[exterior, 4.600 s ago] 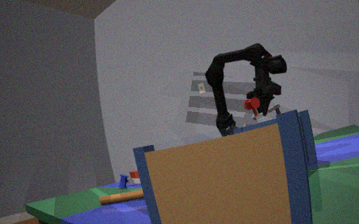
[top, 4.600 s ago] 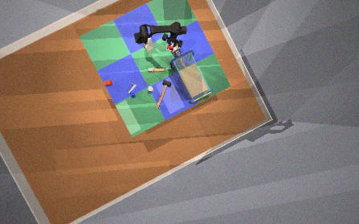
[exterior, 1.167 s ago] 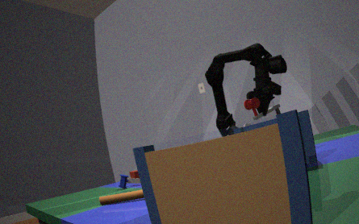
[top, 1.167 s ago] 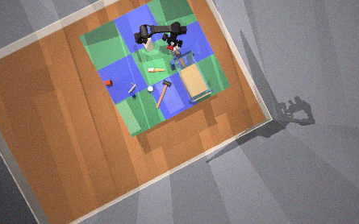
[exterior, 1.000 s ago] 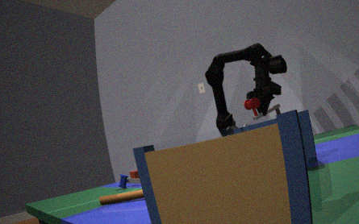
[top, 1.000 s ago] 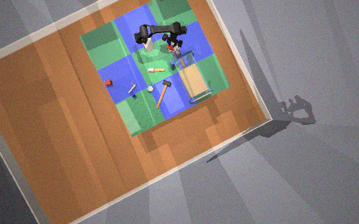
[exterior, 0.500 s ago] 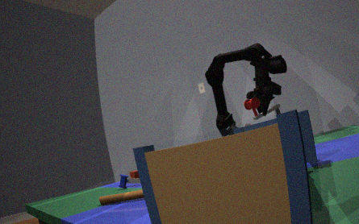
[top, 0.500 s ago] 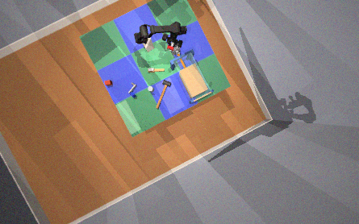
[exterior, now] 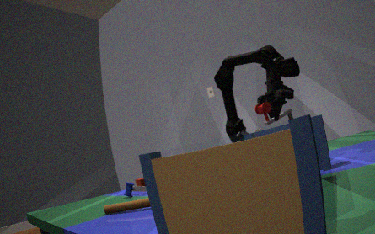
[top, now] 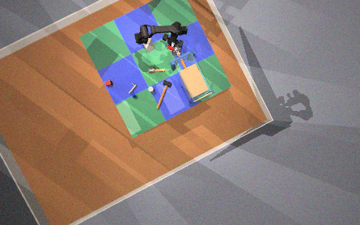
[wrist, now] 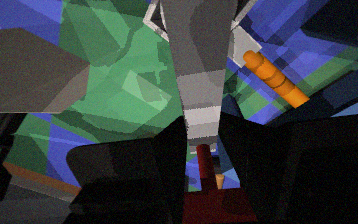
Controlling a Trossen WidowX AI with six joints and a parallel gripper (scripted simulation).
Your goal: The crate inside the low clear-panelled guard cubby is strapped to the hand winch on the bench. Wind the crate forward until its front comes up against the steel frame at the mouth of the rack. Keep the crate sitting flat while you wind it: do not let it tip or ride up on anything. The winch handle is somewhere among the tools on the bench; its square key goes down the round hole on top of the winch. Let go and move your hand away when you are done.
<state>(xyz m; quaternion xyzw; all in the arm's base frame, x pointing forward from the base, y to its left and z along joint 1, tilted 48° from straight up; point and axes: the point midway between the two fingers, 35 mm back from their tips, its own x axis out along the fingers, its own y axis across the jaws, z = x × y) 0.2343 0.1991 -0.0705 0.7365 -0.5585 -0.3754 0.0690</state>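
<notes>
Now: gripper tip 40 mm below the red grip, 30 mm short of it and 20 mm to the left of it. From my gripper tip the other things lie so: blue-framed guard cubby: 360 mm ahead, 110 mm below, 30 mm to the left; then winch: 150 mm below, 60 mm behind, 50 mm to the left; then blue piece: 620 mm to the right, 150 mm below, 150 mm ahead.
</notes>
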